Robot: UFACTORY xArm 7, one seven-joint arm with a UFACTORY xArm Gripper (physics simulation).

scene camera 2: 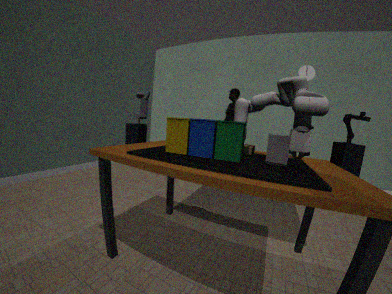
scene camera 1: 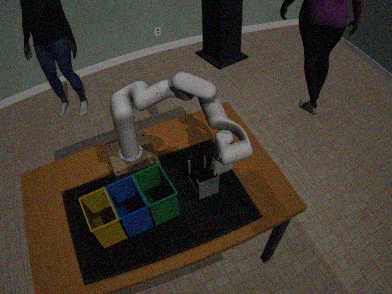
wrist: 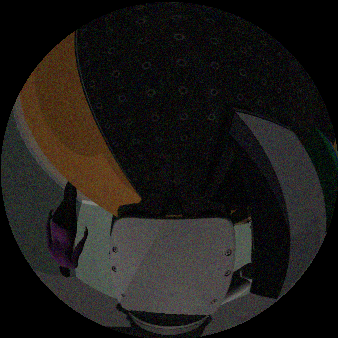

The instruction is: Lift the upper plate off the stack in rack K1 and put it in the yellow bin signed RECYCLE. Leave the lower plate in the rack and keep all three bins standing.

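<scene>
Rack K1 is a small grey open-topped holder with upright posts, standing on the black mat. The stacked plates cannot be made out in the dark views. The yellow bin stands upright at the far end of a row of three; its sign cannot be read. My gripper is shut and empty, pointing down beside the rack, on the side away from the bins. Its fingertips are low over the mat and very dark in the wrist view; the rack wall rises at the right there.
The blue bin and the green bin stand upright beside the yellow one, the green nearest the rack. All are on the black mat. The wooden table extends around it. Two people stand beyond the table.
</scene>
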